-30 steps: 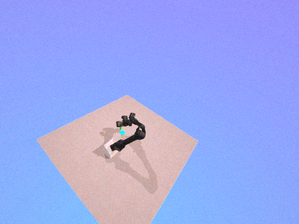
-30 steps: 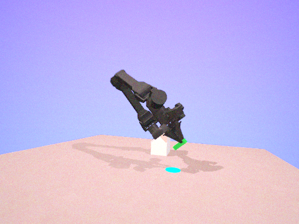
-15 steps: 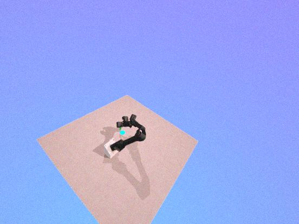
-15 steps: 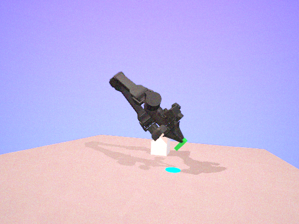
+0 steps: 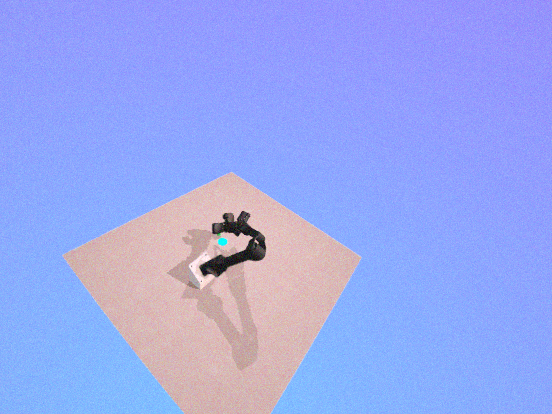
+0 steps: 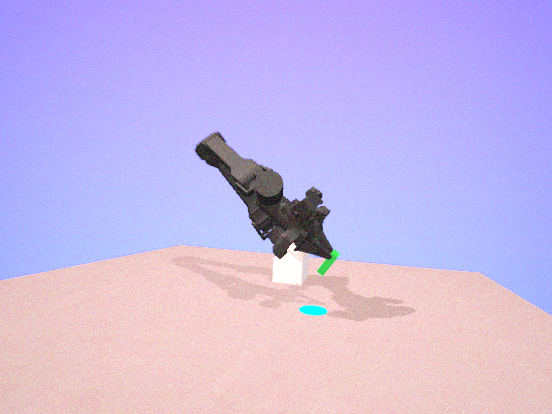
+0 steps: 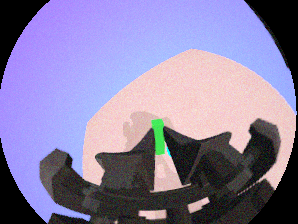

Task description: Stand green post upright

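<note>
My gripper tip is 12 cm above the cyan circle, 3 cm to the left of it and 1 cm short of it. From my gripper tip the other things lie so: green post 2 cm below, 1 cm to the right, 1 cm behind.
</note>
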